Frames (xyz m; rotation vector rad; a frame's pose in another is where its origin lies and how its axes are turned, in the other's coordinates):
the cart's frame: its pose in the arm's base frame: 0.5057 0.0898 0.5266 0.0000 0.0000 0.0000
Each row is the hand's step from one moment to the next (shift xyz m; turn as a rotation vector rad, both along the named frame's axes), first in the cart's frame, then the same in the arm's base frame.
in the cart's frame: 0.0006 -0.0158 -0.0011 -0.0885 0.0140 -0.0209
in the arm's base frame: 0.0006 -0.0158 -0.0011 -0.0885 0.0140 -0.0209
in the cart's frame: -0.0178 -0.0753 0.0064 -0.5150 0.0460 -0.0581
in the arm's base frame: -0.0178 -0.0753 0.0064 -0.5150 0.0460 -0.0581
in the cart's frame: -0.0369 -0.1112 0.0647 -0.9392 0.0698 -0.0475
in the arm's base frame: -0.0369 -0.1112 0.0647 -0.9392 0.0698 -0.0475
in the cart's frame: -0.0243 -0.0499 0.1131 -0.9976 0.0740 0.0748
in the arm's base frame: -0.0243 -0.0499 0.1131 -0.9976 0.0740 0.0748
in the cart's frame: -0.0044 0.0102 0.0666 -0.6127 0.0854 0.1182
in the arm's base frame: -0.0044 0.0102 0.0666 -0.6127 0.0854 0.1182
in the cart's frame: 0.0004 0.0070 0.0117 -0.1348 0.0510 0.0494
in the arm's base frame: 0.0004 0.0070 0.0117 -0.1348 0.0510 0.0494
